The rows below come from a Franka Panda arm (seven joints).
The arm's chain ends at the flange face. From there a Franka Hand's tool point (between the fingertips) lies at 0.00 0.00 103.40 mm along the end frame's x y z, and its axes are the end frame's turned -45 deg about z.
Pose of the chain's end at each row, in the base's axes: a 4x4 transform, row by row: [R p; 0 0 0 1], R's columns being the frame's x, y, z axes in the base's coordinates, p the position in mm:
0.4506 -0.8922 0.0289 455.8; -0.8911 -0.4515 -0.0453 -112.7; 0.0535 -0.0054 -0.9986 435.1; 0 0 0 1
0.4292 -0.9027 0.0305 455.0; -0.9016 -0.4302 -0.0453 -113.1; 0.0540 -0.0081 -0.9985 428.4; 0 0 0 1
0.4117 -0.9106 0.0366 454.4; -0.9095 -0.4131 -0.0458 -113.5; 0.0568 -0.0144 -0.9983 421.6; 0 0 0 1
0.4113 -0.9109 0.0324 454.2; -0.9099 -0.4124 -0.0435 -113.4; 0.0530 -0.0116 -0.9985 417.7; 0 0 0 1
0.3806 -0.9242 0.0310 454.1; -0.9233 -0.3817 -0.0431 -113.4; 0.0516 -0.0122 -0.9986 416.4; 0 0 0 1
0.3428 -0.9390 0.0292 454.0; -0.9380 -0.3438 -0.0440 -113.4; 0.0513 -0.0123 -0.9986 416.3; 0 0 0 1
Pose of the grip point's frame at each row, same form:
0.9495 -0.3123 0.0289 458.8; -0.3108 -0.9494 -0.0453 -117.4; 0.0416 0.0340 -0.9986 331.8; 0 0 0 1
0.9418 -0.3348 0.0305 458.2; -0.3333 -0.9417 -0.0453 -117.8; 0.0439 0.0325 -0.9985 325.2; 0 0 0 1
0.9350 -0.3528 0.0366 458.2; -0.3510 -0.9352 -0.0458 -118.2; 0.0503 0.0300 -0.9983 318.4; 0 0 0 1
0.9349 -0.3533 0.0324 457.6; -0.3518 -0.9350 -0.0435 -117.9; 0.0457 0.0293 -0.9985 314.5; 0 0 0 1
0.9226 -0.3844 0.0310 457.3; -0.3830 -0.9228 -0.0431 -117.9; 0.0451 0.0279 -0.9986 313.1; 0 0 0 1
0.9064 -0.4216 0.0292 457.0; -0.4202 -0.9064 -0.0440 -117.9; 0.0450 0.0276 -0.9986 313.0; 0 0 0 1

